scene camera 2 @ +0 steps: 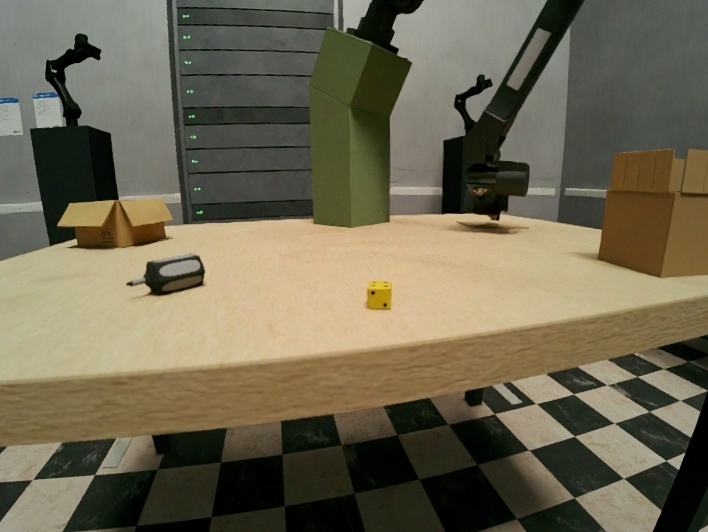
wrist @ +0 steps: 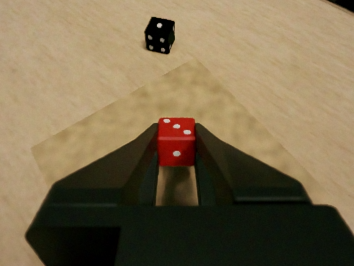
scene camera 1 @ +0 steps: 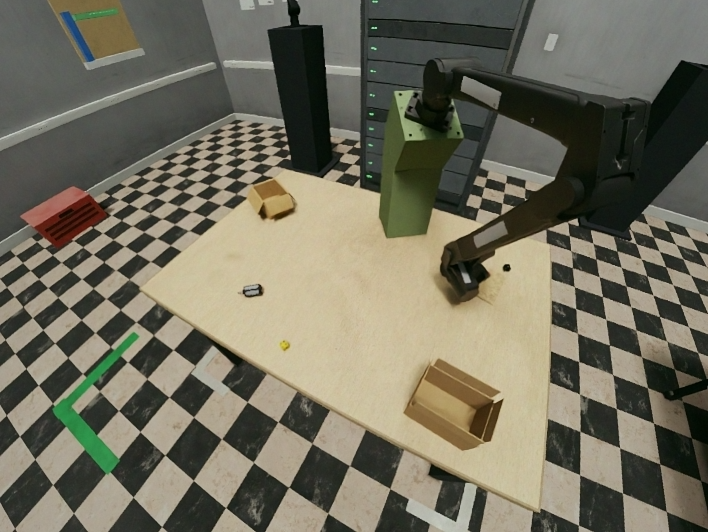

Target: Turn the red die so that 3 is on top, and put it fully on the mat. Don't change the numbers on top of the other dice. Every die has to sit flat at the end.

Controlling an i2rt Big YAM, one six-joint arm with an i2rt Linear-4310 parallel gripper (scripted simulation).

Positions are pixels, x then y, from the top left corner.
cardboard box: scene camera 2 647,227; scene camera 1 439,393; not seen in the wrist view (out of frame)
